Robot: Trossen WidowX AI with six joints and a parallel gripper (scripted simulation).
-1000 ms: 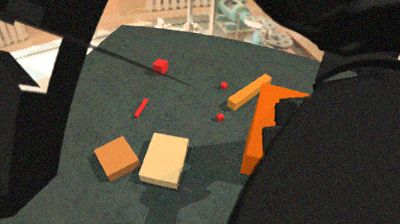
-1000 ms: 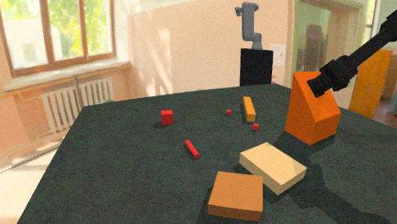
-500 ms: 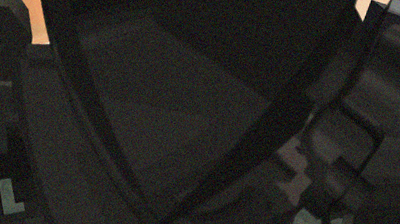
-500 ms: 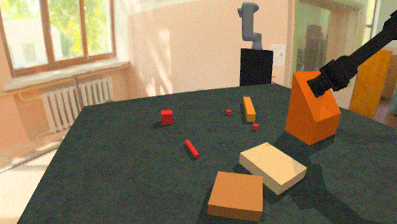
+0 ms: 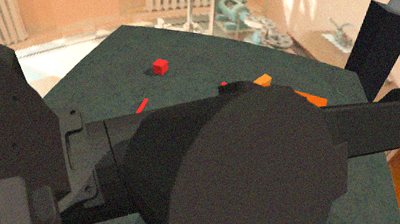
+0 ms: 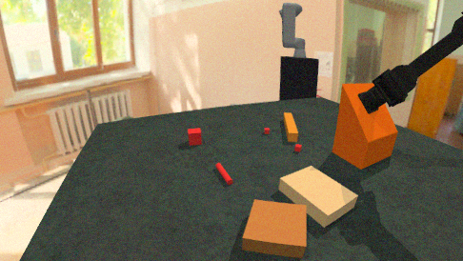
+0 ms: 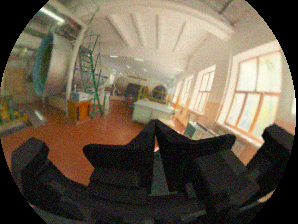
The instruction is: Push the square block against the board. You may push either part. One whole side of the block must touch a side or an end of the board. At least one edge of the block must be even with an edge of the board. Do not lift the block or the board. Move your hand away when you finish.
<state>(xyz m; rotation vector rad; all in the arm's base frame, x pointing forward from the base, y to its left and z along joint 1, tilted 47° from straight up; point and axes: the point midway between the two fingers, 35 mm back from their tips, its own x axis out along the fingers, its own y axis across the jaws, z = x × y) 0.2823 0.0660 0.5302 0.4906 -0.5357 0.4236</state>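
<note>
Right now my gripper tip is 440 mm above the board, 380 mm to the left of it and 50 mm past it. Also, from my gripper tip: square block: 440 mm below, 350 mm to the right, 80 mm ahead; orange bar: 710 mm to the right, 440 mm below, 270 mm behind; red stick: 560 mm to the right, 440 mm below, 80 mm ahead.
</note>
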